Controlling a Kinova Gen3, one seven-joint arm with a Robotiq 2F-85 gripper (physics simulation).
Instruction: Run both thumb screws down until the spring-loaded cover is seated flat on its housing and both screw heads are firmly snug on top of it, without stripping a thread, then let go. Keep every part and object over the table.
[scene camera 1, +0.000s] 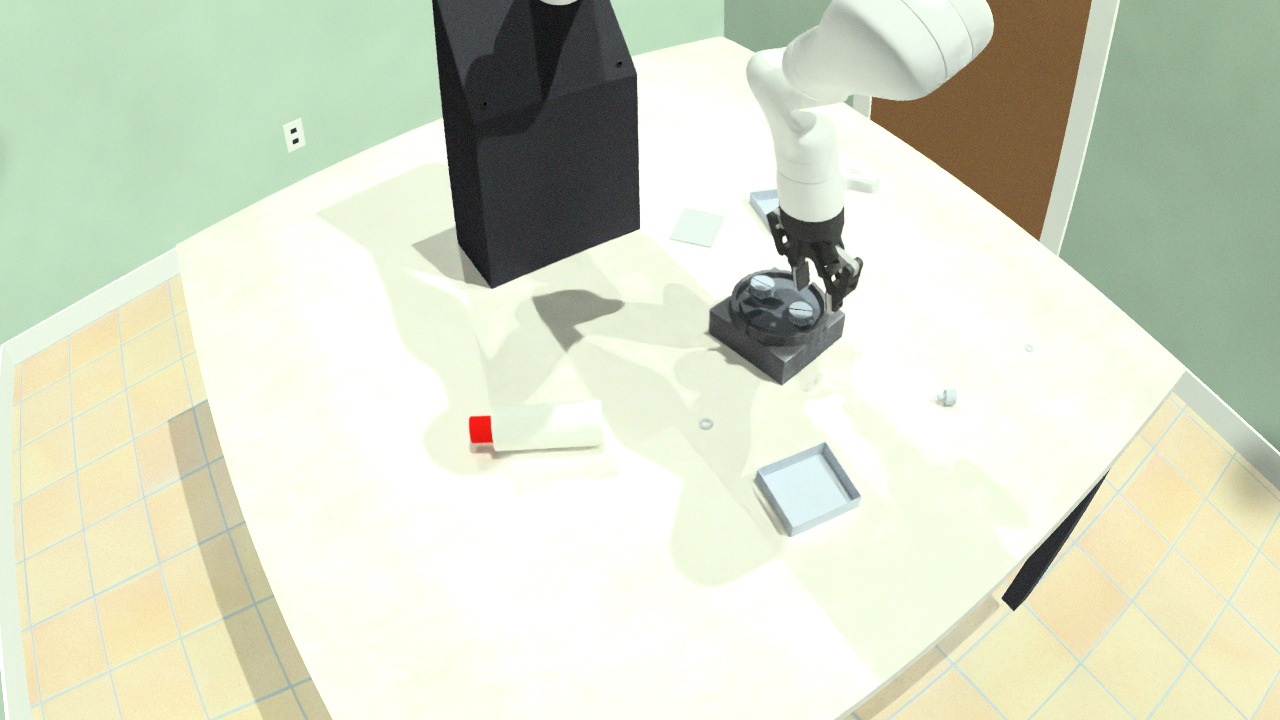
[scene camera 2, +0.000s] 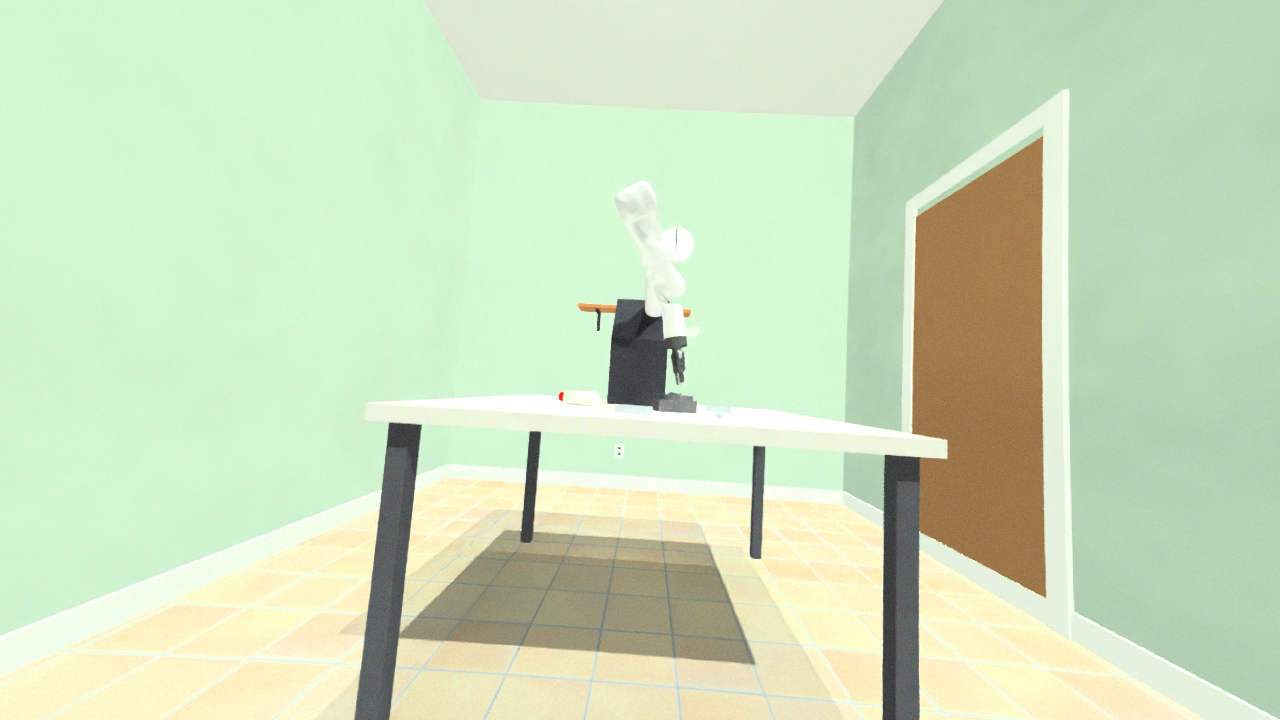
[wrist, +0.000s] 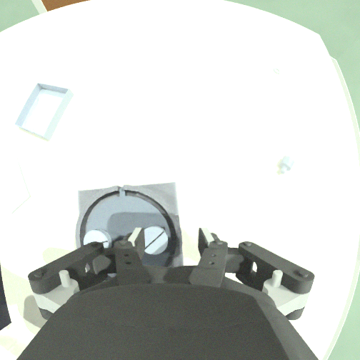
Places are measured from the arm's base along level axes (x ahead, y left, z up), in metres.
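Pixels of known places: gripper, between the fingertips: (scene camera 1: 817, 298) (scene camera 2: 680, 384); arm's base, origin of its link: (scene camera 2: 655, 309).
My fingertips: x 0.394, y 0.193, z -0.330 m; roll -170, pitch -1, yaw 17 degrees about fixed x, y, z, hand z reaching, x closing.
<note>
Ahead of a thing's pixels: the offset from my fingertips to its middle. "spot": to the spot under its first point.
The dark square housing {0.025 m right, 0.045 m back, 0.063 m down} (scene camera 1: 780, 360) (scene camera 2: 675, 405) (wrist: 170, 194) stands on the table with the round dark cover {0.025 m right, 0.044 m back, 0.050 m down} (scene camera 1: 771, 318) (wrist: 116, 207) in its collar. A far screw head {spot: 0.039 m right, 0.071 m back, 0.026 m down} (scene camera 1: 762, 284) (wrist: 96, 238) and a near slotted screw head {spot: 0.015 m right, 0.011 m back, 0.028 m down} (scene camera 1: 801, 312) (wrist: 157, 240) stand on the cover. I cannot tell whether the cover is flat or either head is snug. My gripper (scene camera 1: 816, 291) (scene camera 2: 678, 382) (wrist: 171, 237) is partly open and empty, above the housing's near-screw side. In the wrist view one fingertip overlaps the near head's left edge; the other is beyond the housing's right edge.
A loose screw {0.135 m left, 0.148 m ahead, 0.081 m down} (scene camera 1: 948, 396) (wrist: 286, 163), small rings {0.168 m right, 0.058 m ahead, 0.091 m down} (scene camera 1: 706, 423) {0.337 m left, 0.118 m ahead, 0.091 m down} (scene camera 1: 1029, 348) (wrist: 276, 71), a front tray {0.102 m right, 0.196 m ahead, 0.081 m down} (scene camera 1: 825, 514), a rear tray {0.111 m left, 0.274 m back, 0.081 m down} (scene camera 1: 760, 213) (wrist: 61, 114), a pale tile {0.033 m right, 0.285 m back, 0.090 m down} (scene camera 1: 697, 227) and a red-capped bottle {0.354 m right, 0.014 m ahead, 0.066 m down} (scene camera 1: 547, 426) lie around the housing. A black pedestal (scene camera 1: 554, 179) (scene camera 2: 637, 371) rises behind.
</note>
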